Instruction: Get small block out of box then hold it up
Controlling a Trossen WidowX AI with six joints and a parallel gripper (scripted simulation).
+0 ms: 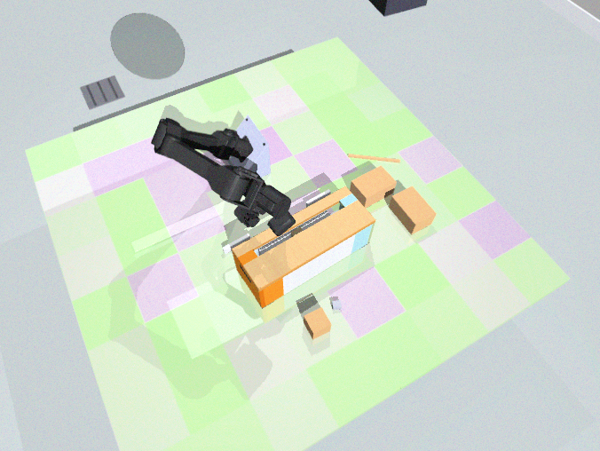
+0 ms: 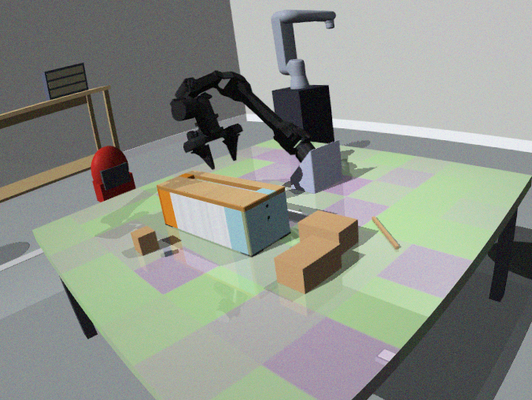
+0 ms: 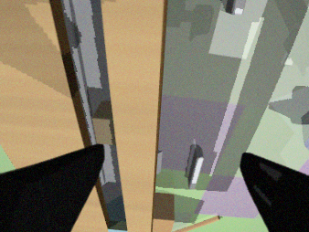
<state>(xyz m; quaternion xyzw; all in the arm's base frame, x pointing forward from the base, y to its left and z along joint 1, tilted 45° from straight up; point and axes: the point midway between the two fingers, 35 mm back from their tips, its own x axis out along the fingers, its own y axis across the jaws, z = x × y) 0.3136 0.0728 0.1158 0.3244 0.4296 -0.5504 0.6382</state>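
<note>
My gripper tip is 100 mm above the box, 50 mm to the right of it and 40 mm short of it. Also, from my gripper tip: brown block 70 mm below, 50 mm ahead, 40 mm to the left; then small tan cube 290 mm ahead, 130 mm below, 10 mm to the right; then small grey block 250 mm ahead, 150 mm below, 70 mm to the left.
</note>
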